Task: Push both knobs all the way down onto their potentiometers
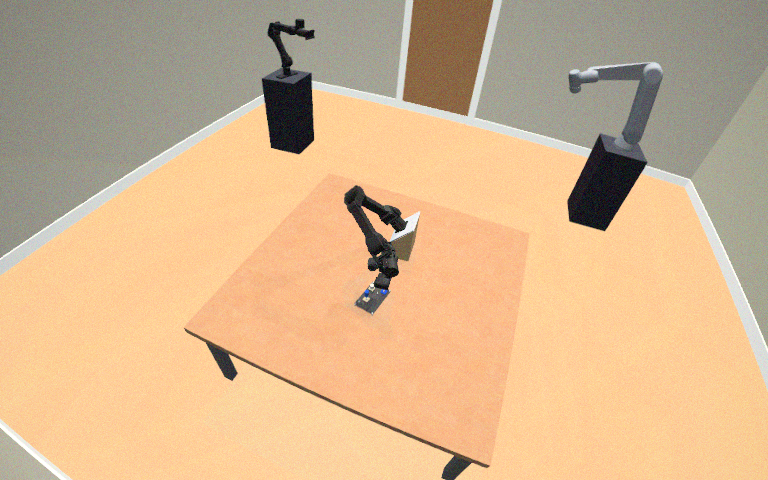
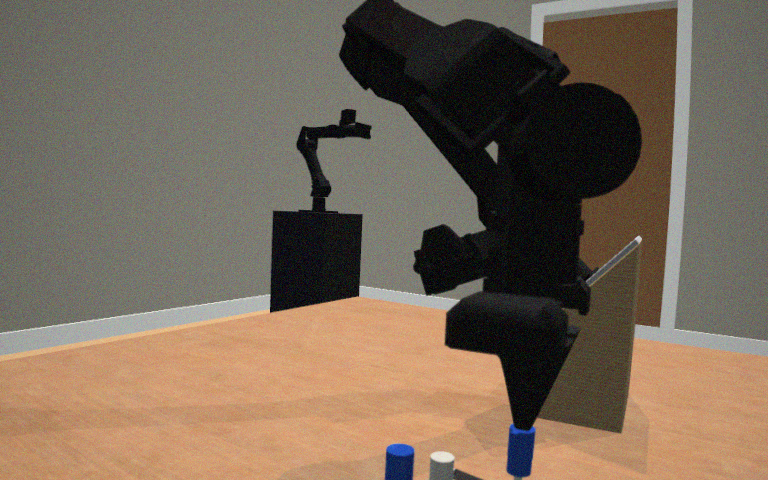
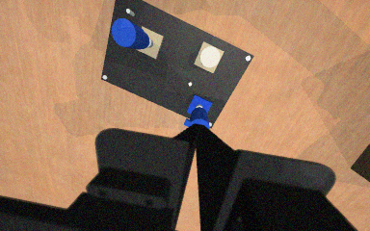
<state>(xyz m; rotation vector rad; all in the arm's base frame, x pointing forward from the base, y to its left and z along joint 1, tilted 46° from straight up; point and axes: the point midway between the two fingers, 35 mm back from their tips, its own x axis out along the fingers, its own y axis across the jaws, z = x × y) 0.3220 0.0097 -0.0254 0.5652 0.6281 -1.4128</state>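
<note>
Right now my gripper tip is 7 cm short of the blue knob, 6 cm to the left of it and 2 cm above it.
</note>
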